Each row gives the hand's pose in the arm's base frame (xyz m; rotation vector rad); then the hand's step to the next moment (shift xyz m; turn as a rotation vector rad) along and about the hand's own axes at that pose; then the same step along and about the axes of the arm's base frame.
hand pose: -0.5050 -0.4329 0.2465 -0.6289 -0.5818 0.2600
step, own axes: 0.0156 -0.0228 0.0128 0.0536 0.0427 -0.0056
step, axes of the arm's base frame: 0.0064 -0.0055 0.0292 0.0443 0.0521 -0.0070
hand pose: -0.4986 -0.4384 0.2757 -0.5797 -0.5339 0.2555
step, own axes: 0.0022 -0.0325 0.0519 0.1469 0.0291 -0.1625
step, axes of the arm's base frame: -0.0238 -0.0021 0.0564 0.2088 0.0051 -0.0722
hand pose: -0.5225 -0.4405 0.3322 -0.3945 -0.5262 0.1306
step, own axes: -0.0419 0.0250 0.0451 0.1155 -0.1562 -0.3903
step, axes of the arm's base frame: -0.0596 0.0287 0.0063 0.3025 -0.2475 -0.1933
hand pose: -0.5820 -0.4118 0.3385 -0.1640 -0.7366 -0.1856
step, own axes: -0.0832 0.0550 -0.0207 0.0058 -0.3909 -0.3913
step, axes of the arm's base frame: -0.0346 0.0581 -0.0762 0.1707 -0.4635 -0.2490
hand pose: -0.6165 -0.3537 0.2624 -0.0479 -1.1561 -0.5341
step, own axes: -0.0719 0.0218 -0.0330 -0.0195 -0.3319 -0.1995
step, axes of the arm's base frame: 0.0165 0.0361 -0.0718 0.0241 -0.3438 -0.1776
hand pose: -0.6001 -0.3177 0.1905 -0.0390 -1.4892 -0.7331
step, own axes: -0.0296 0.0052 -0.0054 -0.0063 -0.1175 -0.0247
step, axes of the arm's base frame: 0.0098 0.0140 -0.0253 -0.0320 -0.1011 -0.0567
